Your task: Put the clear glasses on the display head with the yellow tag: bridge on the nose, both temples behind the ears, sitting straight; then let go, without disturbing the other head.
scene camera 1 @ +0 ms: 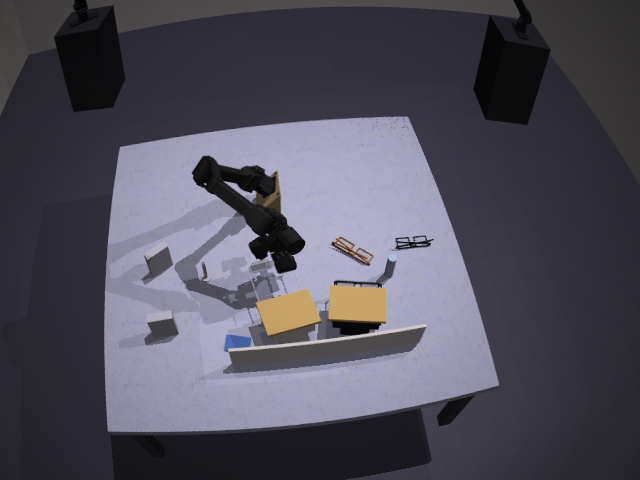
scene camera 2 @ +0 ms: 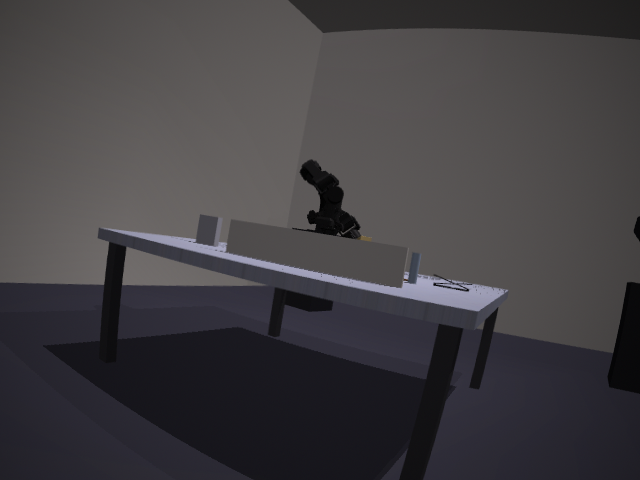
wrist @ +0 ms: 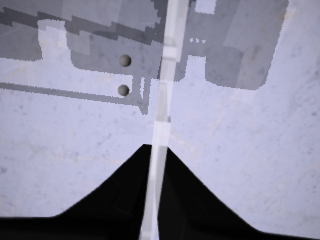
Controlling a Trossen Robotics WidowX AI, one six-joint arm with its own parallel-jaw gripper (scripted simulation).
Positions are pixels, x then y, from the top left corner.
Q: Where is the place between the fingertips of my gripper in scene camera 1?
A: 279, 262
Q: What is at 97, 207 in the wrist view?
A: My gripper.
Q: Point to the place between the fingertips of my gripper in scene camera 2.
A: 325, 247
